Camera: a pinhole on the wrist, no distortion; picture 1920 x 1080 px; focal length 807.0 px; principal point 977.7 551.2 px. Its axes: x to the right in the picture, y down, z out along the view. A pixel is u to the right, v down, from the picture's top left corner.
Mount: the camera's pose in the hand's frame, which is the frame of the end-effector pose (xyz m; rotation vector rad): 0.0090 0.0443 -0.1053 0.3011 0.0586 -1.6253
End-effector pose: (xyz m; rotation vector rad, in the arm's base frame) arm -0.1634 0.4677 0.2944 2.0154 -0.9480 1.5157
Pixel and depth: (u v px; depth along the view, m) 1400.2 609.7 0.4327
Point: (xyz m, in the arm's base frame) 0.2046 0.4751 0.1923
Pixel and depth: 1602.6 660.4 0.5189
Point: 0.3818 0.5652 0.2035
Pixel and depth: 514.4 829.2 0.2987
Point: -0.1007 0.1925 0.2842
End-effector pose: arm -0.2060 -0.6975 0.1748 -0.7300 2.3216 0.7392
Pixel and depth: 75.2 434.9 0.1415
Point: -0.2736 -0.5304 0.2035
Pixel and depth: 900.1 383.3 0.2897
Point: -0.0880 -0.5480 0.1271
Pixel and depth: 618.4 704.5 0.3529
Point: -0.1961 -0.4455 0.0057
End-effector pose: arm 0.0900 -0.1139 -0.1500 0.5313 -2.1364 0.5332
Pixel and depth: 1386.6 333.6 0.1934
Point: 0.1488 -0.2005 -0.2249
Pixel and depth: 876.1 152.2 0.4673
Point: 0.0336 -0.2232 -0.5682
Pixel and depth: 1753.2 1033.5 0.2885
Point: 0.1036 -0.4563 -0.0698
